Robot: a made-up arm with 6 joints.
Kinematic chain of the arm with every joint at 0, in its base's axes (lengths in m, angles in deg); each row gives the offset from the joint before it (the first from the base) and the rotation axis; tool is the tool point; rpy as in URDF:
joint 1: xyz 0 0 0.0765 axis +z
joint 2: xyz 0 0 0 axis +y
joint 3: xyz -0.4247 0 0.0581 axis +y
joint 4: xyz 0.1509 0 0.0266 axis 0.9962 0 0.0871
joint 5: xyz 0 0 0 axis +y
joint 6: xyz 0.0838 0 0.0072 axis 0.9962 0 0.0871
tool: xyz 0 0 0 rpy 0 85 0
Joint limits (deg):
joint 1: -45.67..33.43
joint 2: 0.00..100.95
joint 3: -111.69..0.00
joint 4: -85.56..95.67
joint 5: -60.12..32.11
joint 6: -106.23..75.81
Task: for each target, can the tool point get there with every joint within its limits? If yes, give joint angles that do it. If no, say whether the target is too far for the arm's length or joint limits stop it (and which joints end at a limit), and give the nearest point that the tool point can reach.
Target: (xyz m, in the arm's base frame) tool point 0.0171 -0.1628 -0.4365
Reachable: no: joint limits stop it (at a limit: joint 1, joint 2, joint 3, joint 5) | nearest point -0.1605 -0.1183 0.1240 | short by 0.590 m
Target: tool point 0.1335 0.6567 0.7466
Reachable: no: too far | nearest point 0.2250 0.2318 0.5692 | short by 0.469 m
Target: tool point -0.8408 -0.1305 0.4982
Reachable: no: too far | nearest point -0.5519 -0.0857 0.3533 | short by 0.326 m
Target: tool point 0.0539 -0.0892 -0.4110
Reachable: no: joint limits stop it (at a limit: joint 1, joint 2, joint 3, joint 5) | nearest point -0.1619 -0.1161 0.1234 | short by 0.577 m
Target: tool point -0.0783 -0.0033 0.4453
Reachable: yes | joints 21.21 38.42 -50.19 50.65 22.76 25.42
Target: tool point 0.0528 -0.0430 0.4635
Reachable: yes | joints -11.52 58.92 -42.95 53.03 -28.14 -17.01
